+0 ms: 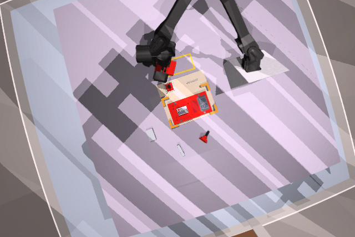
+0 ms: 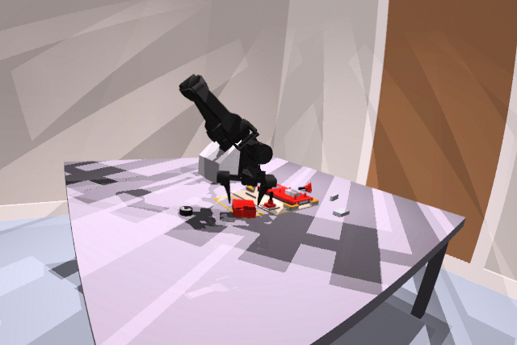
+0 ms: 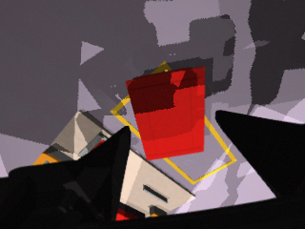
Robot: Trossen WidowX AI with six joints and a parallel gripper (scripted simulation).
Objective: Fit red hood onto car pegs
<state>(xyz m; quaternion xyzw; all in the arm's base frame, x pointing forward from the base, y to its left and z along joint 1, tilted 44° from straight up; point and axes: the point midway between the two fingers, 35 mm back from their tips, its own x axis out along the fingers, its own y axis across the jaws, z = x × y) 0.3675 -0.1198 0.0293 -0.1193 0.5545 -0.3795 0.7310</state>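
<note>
Right now the red hood is 1 cm below my gripper tip. Round my gripper tip: grey engine block 24 cm to the left, 4 cm behind; black wheel 18 cm to the right, 3 cm behind, 2 cm below; jig 19 cm to the left, 7 cm behind, 1 cm below.
</note>
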